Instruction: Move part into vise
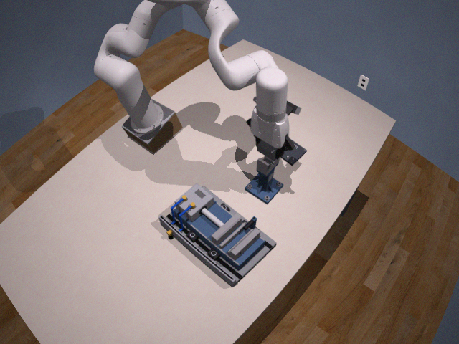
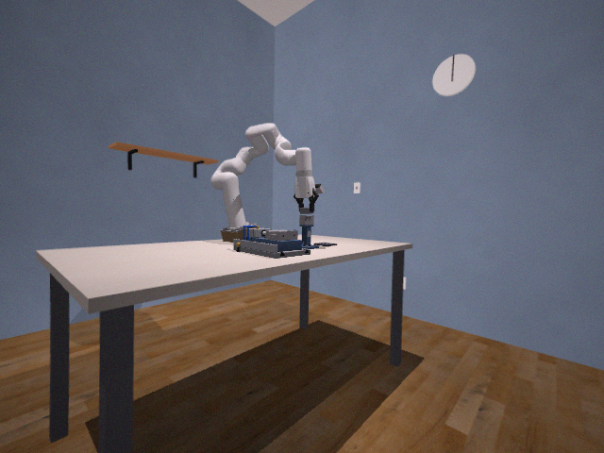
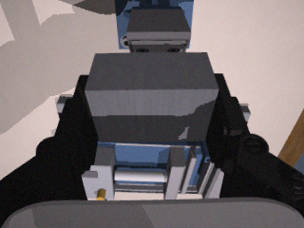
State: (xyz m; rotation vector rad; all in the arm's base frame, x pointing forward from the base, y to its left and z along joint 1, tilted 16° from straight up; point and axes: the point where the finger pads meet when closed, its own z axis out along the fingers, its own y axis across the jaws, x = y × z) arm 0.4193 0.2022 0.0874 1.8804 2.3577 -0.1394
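Right now my hand is 2 cm above the part. Also, from my hand: white cylinder rod (23 cm to the right, 12 cm below, 3 cm ahead); blue post (14 cm to the right, 14 cm below, 11 cm ahead); work stop (17 cm to the right, 11 cm below, 11 cm ahead).
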